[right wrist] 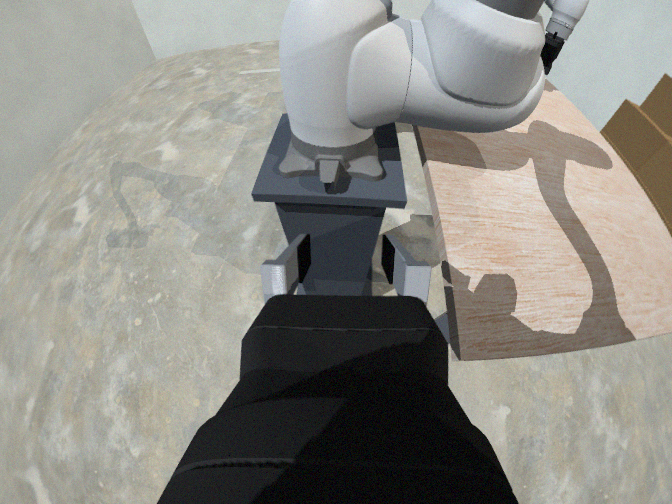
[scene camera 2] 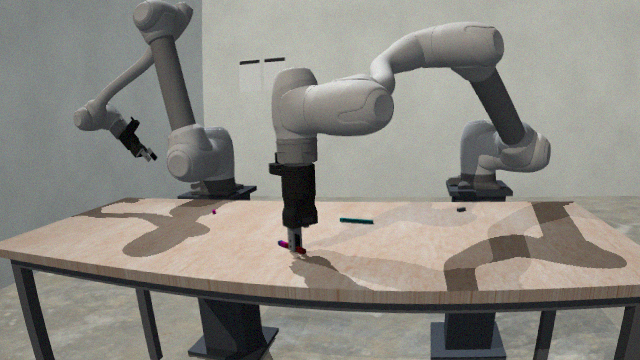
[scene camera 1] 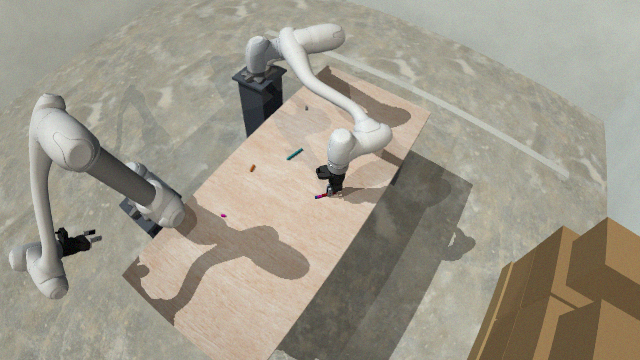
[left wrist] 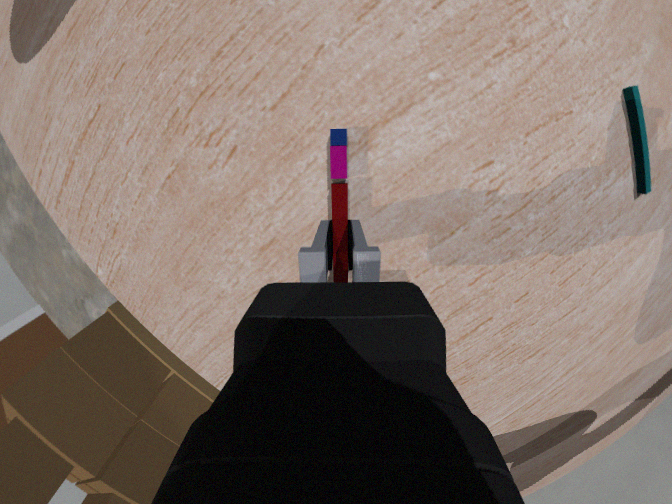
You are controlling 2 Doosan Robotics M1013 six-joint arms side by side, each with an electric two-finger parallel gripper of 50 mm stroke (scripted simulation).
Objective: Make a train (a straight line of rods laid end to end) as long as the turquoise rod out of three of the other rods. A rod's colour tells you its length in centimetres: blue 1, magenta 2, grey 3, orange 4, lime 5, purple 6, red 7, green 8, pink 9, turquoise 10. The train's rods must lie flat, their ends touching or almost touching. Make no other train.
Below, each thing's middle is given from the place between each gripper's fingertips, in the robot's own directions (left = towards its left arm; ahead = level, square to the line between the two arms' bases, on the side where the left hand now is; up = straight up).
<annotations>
I see my left gripper (scene camera 2: 295,249) 20 mm above the red rod (left wrist: 339,190).
My right hand is 810 mm short of the red rod, 780 mm to the right of it and 150 mm above it.
</annotations>
